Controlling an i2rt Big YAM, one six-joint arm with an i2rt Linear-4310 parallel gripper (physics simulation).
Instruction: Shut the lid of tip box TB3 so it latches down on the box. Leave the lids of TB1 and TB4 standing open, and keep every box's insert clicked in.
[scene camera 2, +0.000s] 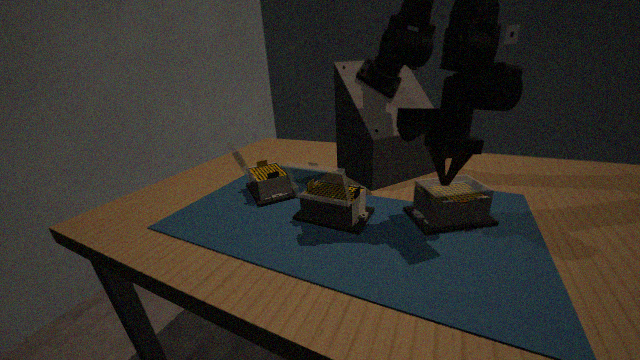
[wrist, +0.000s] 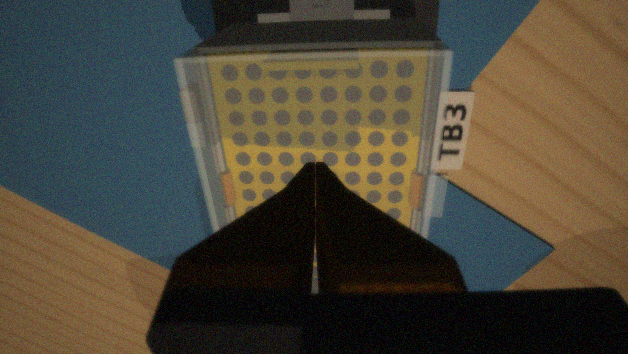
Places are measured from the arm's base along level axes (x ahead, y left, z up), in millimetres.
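Pixels of known places: gripper, fingertip midpoint: (scene camera 2: 444, 185) (wrist: 315, 177); arm's base, origin of the base link: (scene camera 2: 378, 79).
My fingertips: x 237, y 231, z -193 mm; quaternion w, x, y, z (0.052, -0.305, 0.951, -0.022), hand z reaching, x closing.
Ahead of a thing's pixels: the offset from my fingertips to its middle. "*": to the spot under its first point. Level surfaces: height alone.
Tip box TB3 @(dy +6, dx -20, dz -38 mm) (scene camera 2: 452, 211) stands at the right of the mat, its label @(* dy -30, dx -64, dz -75 mm) (wrist: 455, 131) readable in the wrist view. Its clear lid @(* dy +46, dx -29, dz +1 mm) (scene camera 2: 471, 183) (wrist: 195, 127) lies over the top; whether it is latched I cannot tell. The yellow insert @(dy +13, dx -10, dz -12 mm) (wrist: 305, 106) shows through the lid and looks level. My gripper (scene camera 2: 445, 182) (wrist: 315, 177) is shut and empty, pointing down, its tips at or just above the lid near its far edge in the scene view; contact is unclear. Two more tip boxes @(* dy -390, dx +91, dz -48 mm) (scene camera 2: 271, 190) @(* dy -203, dx +129, dz -41 mm) (scene camera 2: 327, 210) have raised clear lids; their labels are not readable.
The boxes stand on a blue mat @(dz -77 mm) (scene camera 2: 475, 285) on a wooden table @(dz -80 mm) (scene camera 2: 115, 210). The arm's grey slanted base (scene camera 2: 400, 157) stands behind the mat, between the middle box and TB3. The middle box is left of TB3, the other one farther left.
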